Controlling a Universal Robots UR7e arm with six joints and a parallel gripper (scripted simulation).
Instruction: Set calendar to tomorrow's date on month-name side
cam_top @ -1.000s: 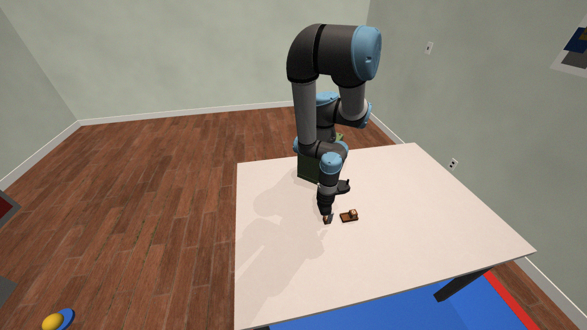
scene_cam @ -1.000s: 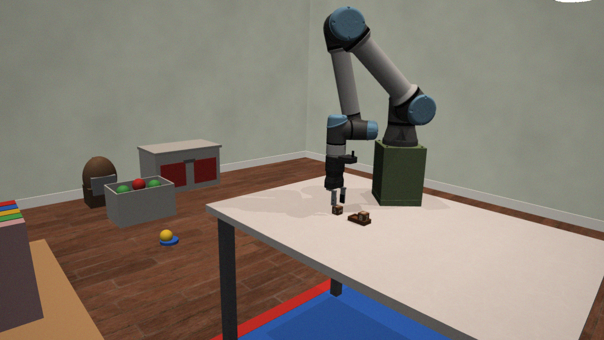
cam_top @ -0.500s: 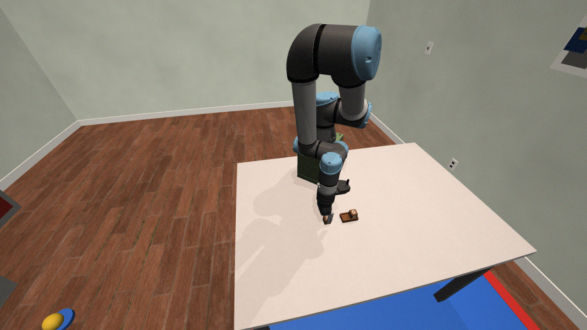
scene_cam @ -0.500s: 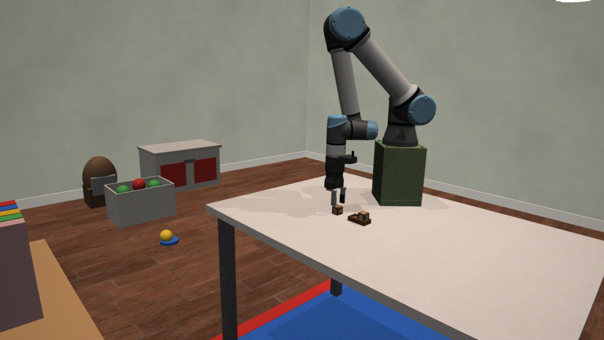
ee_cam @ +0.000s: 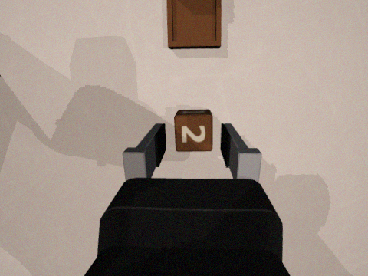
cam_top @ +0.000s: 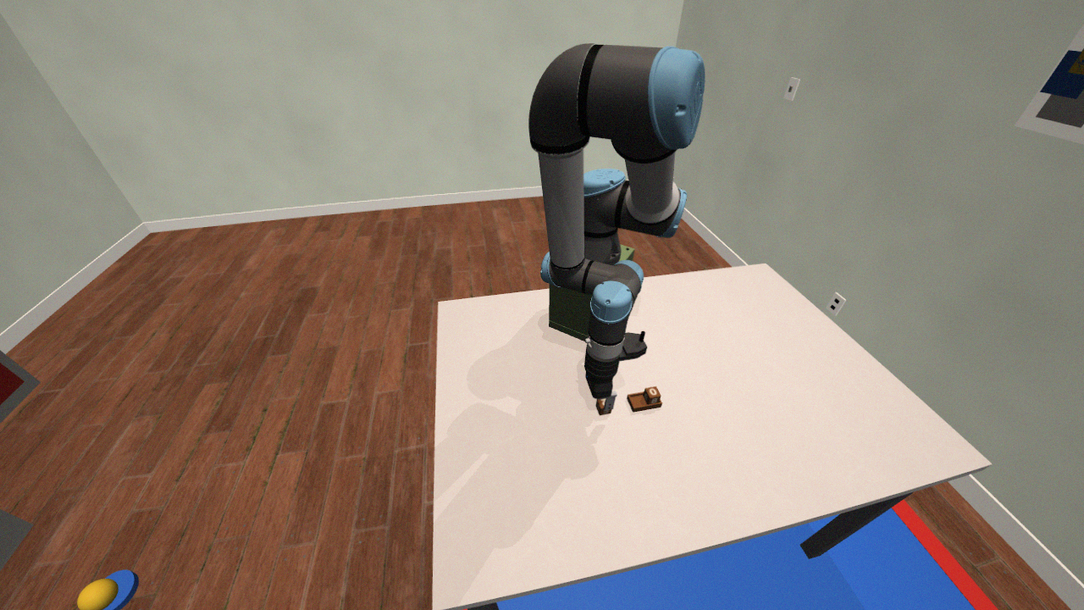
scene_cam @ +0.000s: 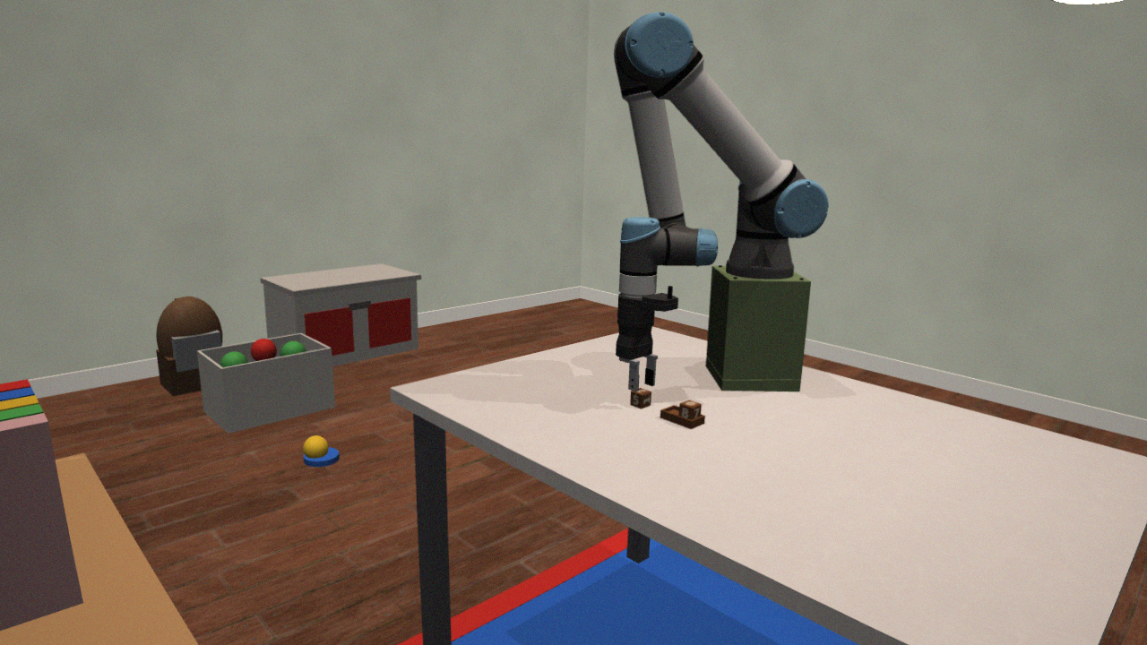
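Right now my hand is 4 cm above the brown cube.
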